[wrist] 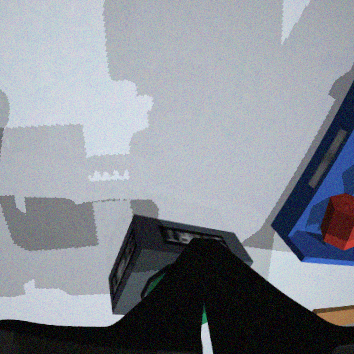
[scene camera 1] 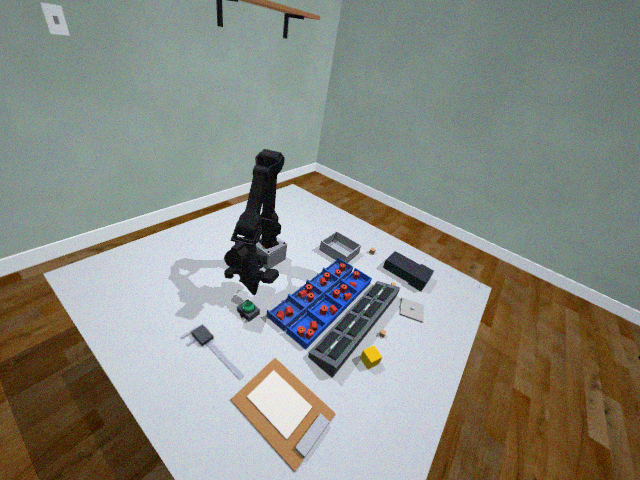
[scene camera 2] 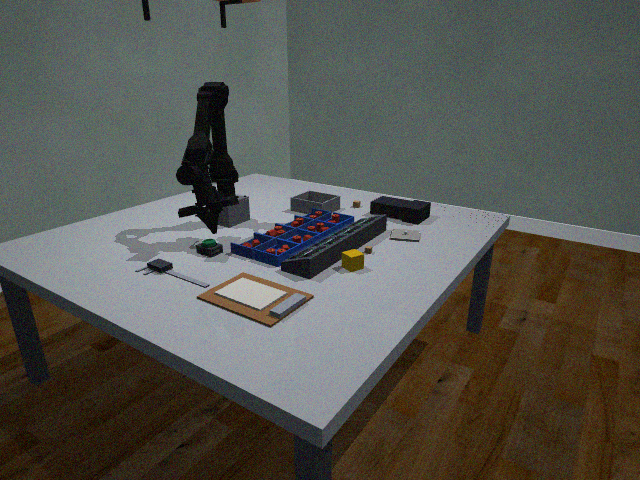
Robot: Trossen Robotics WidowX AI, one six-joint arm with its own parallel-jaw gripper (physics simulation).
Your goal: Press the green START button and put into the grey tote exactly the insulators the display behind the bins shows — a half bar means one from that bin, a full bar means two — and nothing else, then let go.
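Observation:
The green START button (scene camera 1: 248, 306) (scene camera 2: 208, 242) (wrist: 154, 283) sits on a dark square base, left of the bins. My gripper (scene camera 1: 253, 292) (scene camera 2: 215, 231) (wrist: 201, 248) is shut and empty, tip down, a little above the button; in the wrist view its fingers hide much of the button. The blue bins (scene camera 1: 296, 338) (scene camera 2: 255, 256) (wrist: 295, 212) hold red insulators (scene camera 1: 288, 311) (scene camera 2: 255, 242) (wrist: 340, 221). The dark display (scene camera 1: 321, 361) (scene camera 2: 296, 268) stands behind the bins, with thin pale green lines on its panels; bar lengths are too small to read. The grey tote (scene camera 1: 336, 253) (scene camera 2: 305, 205) looks empty.
A caliper (scene camera 1: 224, 359) (scene camera 2: 186, 278) and a clipboard (scene camera 1: 253, 408) (scene camera 2: 208, 298) lie near the button side. A yellow cube (scene camera 1: 371, 357) (scene camera 2: 352, 259), a black box (scene camera 1: 405, 268) (scene camera 2: 398, 207) and a pale plate (scene camera 1: 412, 310) (scene camera 2: 405, 236) are beyond the display.

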